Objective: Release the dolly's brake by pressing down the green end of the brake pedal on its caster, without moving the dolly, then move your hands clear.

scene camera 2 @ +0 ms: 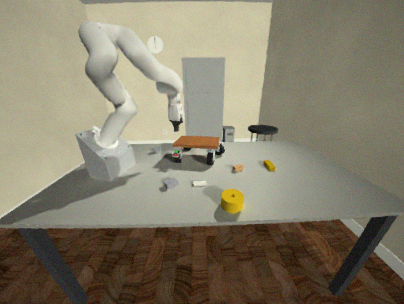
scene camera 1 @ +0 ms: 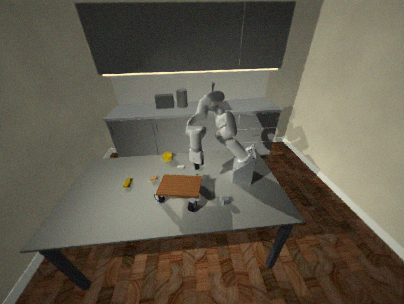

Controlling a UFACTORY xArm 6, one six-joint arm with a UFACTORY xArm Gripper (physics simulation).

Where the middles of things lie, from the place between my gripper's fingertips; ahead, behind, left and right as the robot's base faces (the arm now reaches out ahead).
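There is the dolly (scene camera 1: 171, 185), and measured from my hand it sits 160 mm ahead, 20 mm to the left and 150 mm below.
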